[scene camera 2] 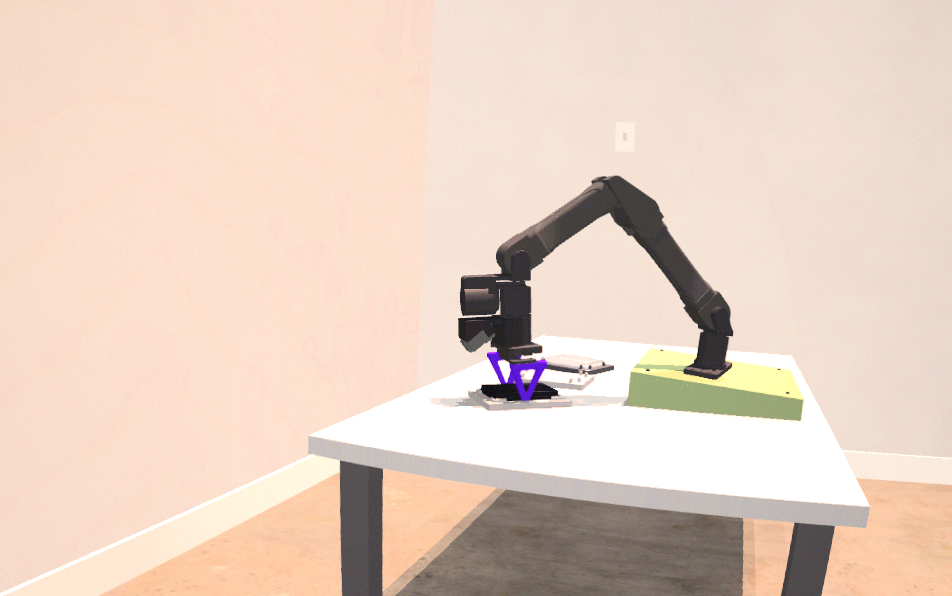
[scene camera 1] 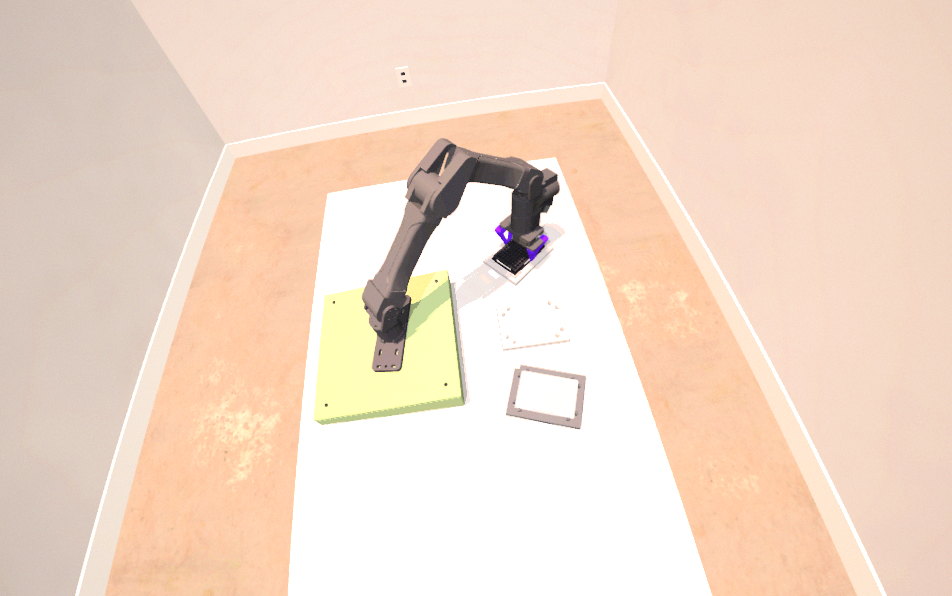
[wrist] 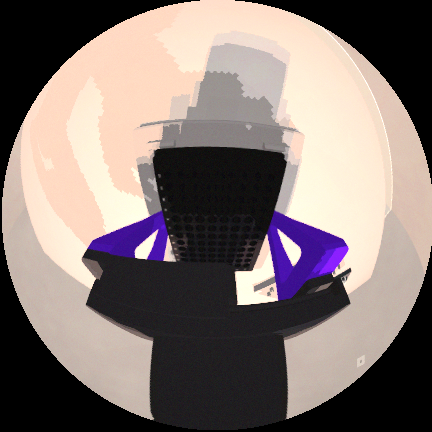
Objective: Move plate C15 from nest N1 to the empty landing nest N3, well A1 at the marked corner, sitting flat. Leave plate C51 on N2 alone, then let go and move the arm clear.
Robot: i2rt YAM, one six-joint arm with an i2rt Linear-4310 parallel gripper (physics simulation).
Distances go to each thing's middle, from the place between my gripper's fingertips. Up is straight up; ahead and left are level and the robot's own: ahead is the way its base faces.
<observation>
Right now the black perforated plate [scene camera 2: 509, 391] is 10 mm above my hand.
</observation>
